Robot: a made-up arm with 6 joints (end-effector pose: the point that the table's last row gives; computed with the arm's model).
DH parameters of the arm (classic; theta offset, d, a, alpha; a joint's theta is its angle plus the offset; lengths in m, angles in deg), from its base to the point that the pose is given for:
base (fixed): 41.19 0 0.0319 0
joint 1: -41.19 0.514 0.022 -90
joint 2: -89.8 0 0.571 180
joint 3: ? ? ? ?
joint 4: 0 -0.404 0.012 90
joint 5: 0 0.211 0.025 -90
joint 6: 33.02 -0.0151 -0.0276 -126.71
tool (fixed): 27.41 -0.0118 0 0
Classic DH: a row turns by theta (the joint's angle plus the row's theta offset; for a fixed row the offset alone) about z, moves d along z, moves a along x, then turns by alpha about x.
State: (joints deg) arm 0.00 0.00 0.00 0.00 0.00 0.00
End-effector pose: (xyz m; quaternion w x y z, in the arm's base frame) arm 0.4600 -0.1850 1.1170 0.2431 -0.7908 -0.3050 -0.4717
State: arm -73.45 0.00 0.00 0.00 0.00 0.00
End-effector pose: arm -0.0492 -0.4556 1.1170 0.0872 0.8162 -0.2285 0.5234
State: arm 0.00 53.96 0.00 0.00 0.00 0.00
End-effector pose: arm 0.7772 -0.1850 0.5340 0.3550 -0.9188 -0.1615 -0.0615
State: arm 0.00 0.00 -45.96 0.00 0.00 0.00
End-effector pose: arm 0.3574 -0.1850 0.8110 0.3429 -0.9122 -0.1858 -0.1255
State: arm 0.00 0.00 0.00 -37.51 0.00 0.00
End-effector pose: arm 0.4600 -0.1482 0.9706 0.4845 -0.6707 -0.1371 -0.5447
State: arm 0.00 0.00 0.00 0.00 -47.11 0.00
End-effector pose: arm 0.4626 -0.1850 1.1089 0.3447 -0.9134 -0.1824 -0.1163
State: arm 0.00 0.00 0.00 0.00 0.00 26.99
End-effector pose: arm 0.4600 -0.1906 1.1294 0.0518 -0.8257 -0.4066 -0.3875
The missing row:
joint 3: 0.2 -0.028 0.013 -90
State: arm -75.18 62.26 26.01 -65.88 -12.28 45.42
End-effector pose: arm 0.1150 -0.7337 0.3774 0.2765 -0.7352 0.4136 -0.4604
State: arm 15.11 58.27 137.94 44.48 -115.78 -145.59
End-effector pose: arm 0.4877 0.0358 1.2547 0.5474 -0.0242 0.5789 -0.6039
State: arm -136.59 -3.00 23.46 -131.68 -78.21 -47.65
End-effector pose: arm -0.1660 -0.3890 1.1304 0.5885 -0.0591 -0.0629 -0.8039
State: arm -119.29 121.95 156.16 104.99 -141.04 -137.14
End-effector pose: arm -0.2807 -0.6547 0.6001 0.8034 -0.4739 -0.2928 0.2104
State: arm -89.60 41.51 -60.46 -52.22 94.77 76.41
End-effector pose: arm -0.1031 -0.1488 0.6213 0.2285 0.7675 -0.5245 -0.2892
